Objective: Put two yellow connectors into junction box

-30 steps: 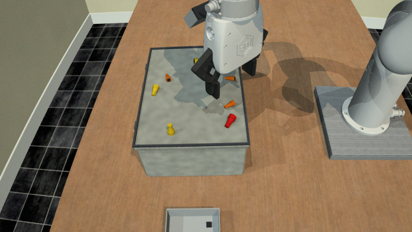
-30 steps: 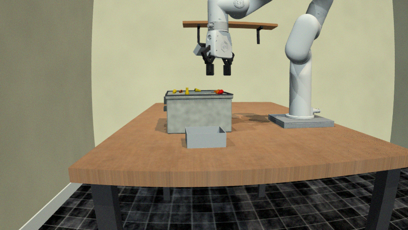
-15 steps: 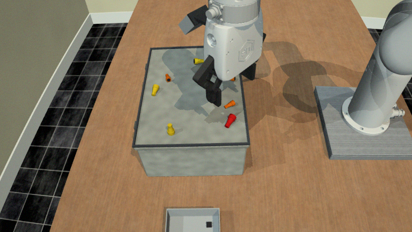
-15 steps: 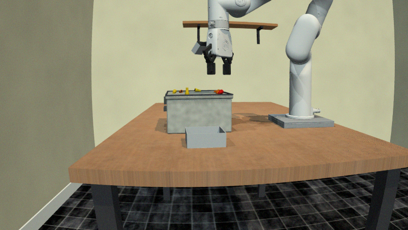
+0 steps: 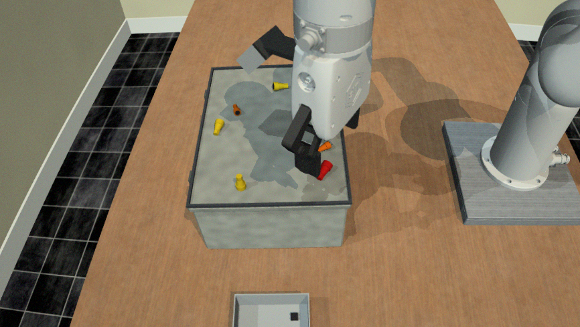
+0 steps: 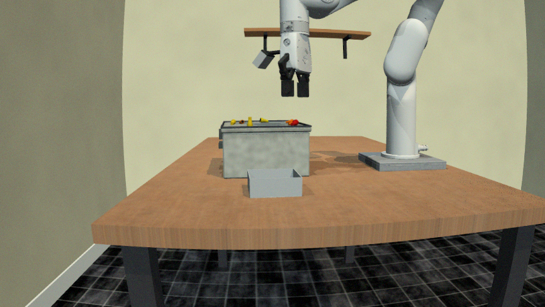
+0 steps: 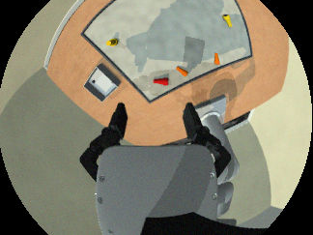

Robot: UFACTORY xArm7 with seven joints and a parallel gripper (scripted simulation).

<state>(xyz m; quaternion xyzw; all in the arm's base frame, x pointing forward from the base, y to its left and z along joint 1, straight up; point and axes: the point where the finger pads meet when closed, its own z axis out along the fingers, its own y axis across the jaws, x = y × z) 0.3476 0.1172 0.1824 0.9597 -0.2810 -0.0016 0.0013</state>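
My gripper is now 80 mm above the red connector and 20 mm to the left of it. From my hand the other things lie so: grey tool case (120 mm below, 110 mm to the right, 80 mm ahead).
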